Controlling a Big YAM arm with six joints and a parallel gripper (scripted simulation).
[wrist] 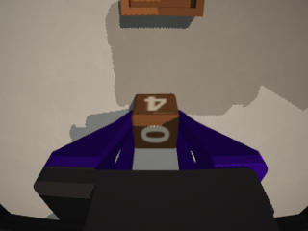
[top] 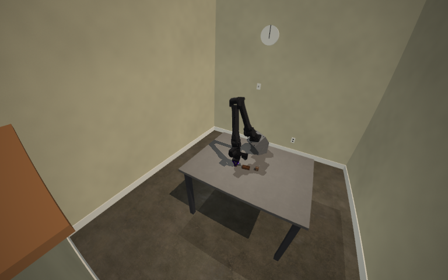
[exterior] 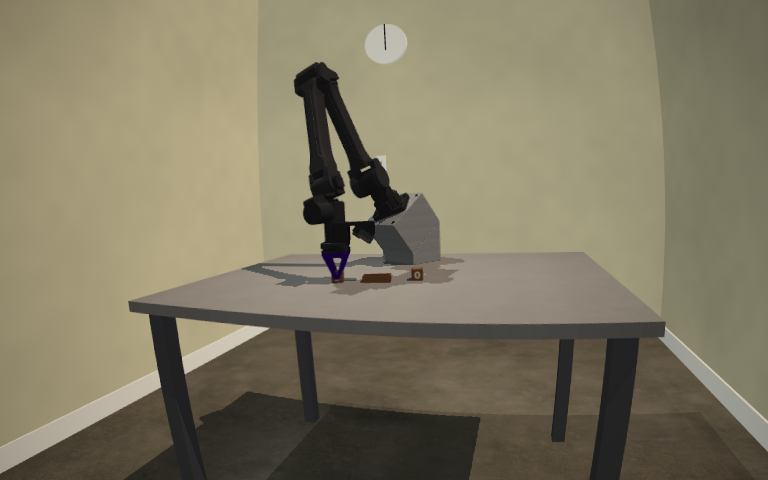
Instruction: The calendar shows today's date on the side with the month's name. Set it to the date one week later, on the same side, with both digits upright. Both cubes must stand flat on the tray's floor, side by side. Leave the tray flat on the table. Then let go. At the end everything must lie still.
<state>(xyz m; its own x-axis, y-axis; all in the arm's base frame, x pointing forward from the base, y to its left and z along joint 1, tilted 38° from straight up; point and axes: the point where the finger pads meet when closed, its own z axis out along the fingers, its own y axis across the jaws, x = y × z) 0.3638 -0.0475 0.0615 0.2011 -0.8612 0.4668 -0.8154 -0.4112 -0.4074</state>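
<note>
Right now my hand is 2 cm past the brown tray, 10 cm to the right of it and 1 cm above it.
</note>
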